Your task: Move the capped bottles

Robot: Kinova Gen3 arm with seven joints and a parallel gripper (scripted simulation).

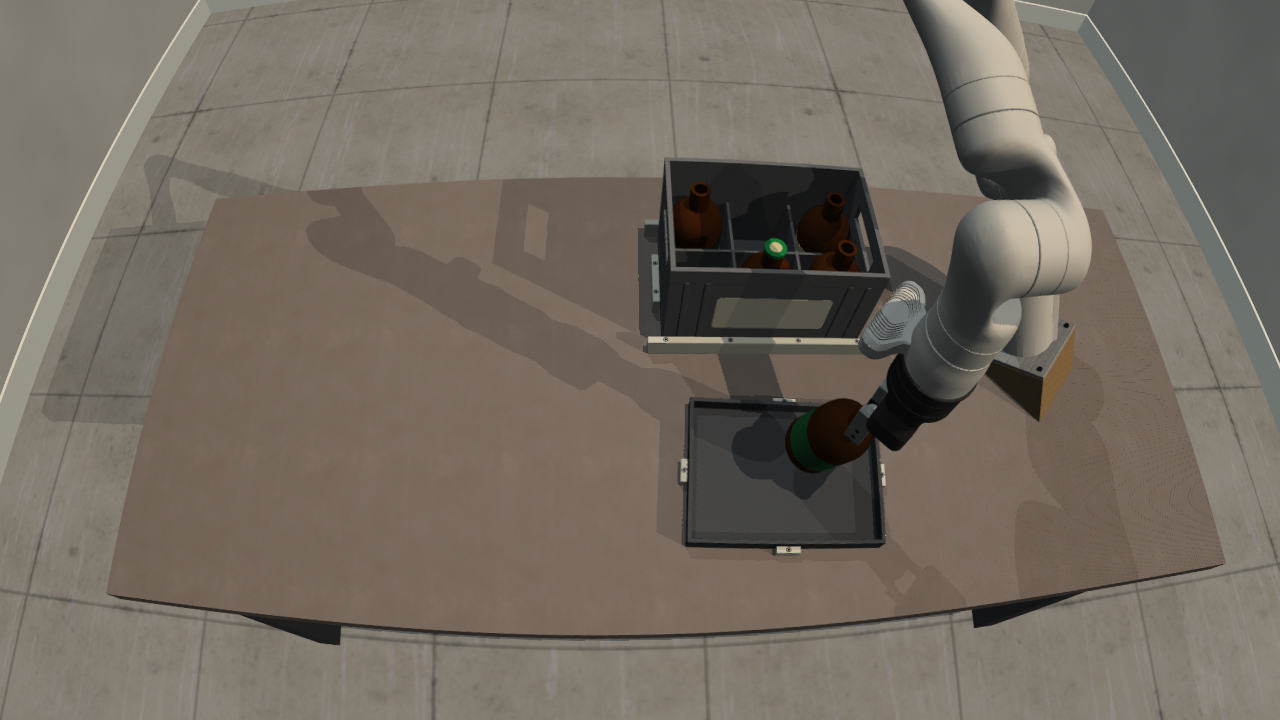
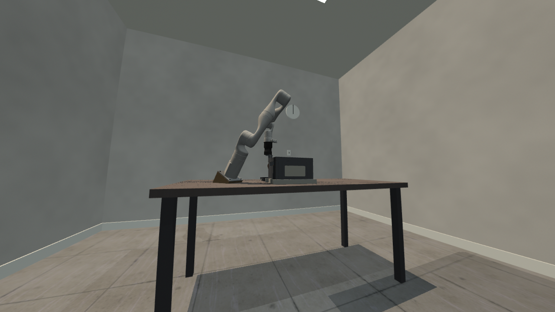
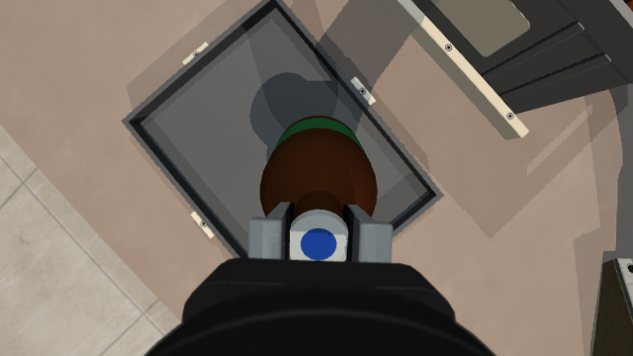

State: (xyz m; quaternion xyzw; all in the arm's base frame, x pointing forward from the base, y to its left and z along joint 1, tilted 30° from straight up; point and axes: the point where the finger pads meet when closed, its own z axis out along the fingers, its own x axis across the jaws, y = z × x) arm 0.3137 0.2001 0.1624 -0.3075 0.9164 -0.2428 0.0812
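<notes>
Right now my hand is 17 cm above the dark tray, 5 cm short of it and 1 cm to the left of it. From my hand the other things lie so: crate 29 cm to the right, 10 cm below, 1 cm ahead.
</notes>
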